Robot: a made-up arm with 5 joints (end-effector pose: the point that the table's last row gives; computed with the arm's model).
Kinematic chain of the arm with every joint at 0, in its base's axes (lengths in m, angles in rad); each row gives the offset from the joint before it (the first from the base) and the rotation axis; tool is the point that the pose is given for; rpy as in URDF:
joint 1: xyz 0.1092 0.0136 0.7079 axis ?
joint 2: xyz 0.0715 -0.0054 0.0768 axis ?
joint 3: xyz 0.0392 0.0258 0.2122 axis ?
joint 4: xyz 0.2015 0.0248 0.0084 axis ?
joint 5: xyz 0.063 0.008 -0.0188 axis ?
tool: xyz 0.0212 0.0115 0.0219 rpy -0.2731 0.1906 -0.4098
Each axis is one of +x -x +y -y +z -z.
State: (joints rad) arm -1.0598 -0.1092 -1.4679 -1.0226 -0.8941
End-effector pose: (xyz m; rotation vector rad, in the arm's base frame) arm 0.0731 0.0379 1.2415 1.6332 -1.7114 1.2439
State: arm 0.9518 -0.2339 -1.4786 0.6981 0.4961
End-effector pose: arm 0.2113 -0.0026 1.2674 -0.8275 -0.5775 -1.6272
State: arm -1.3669 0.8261 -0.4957 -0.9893 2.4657
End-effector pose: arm 0.1619 0.5545 0.8598 -1.3221 -1.7209 -0.6702
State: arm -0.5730 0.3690 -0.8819 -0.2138 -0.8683
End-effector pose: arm 0.4351 0.2762 1.1337 0.7403 -0.1138 0.5379
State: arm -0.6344 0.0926 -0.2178 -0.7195 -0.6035
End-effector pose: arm 0.3860 0.2797 1.0926 0.5879 -0.3215 0.4932
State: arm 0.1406 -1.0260 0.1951 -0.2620 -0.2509
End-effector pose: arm 0.1908 0.0615 1.1599 0.1434 -0.8100 -0.4259
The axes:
joint 1: -z
joint 2: +y
joint 3: +y
joint 4: +y
joint 5: -x

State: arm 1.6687 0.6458 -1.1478 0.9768 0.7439
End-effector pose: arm 0.1391 -0.4648 0.9871 -0.3715 1.2992 -1.6677
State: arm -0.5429 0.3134 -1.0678 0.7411 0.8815
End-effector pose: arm 0.4114 0.2864 1.1060 -1.0536 -0.2437 0.0116
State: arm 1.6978 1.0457 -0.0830 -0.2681 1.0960
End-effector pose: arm 0.1296 -0.4419 0.6281 -0.5500 1.6075 -1.3310
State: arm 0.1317 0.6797 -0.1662 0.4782 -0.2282
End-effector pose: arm 0.5784 0.0114 0.7658 -0.0989 1.2791 -0.4383
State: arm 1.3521 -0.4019 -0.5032 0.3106 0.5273
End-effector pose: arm 0.2283 -0.1805 1.2015 -0.8410 0.0496 -1.9256
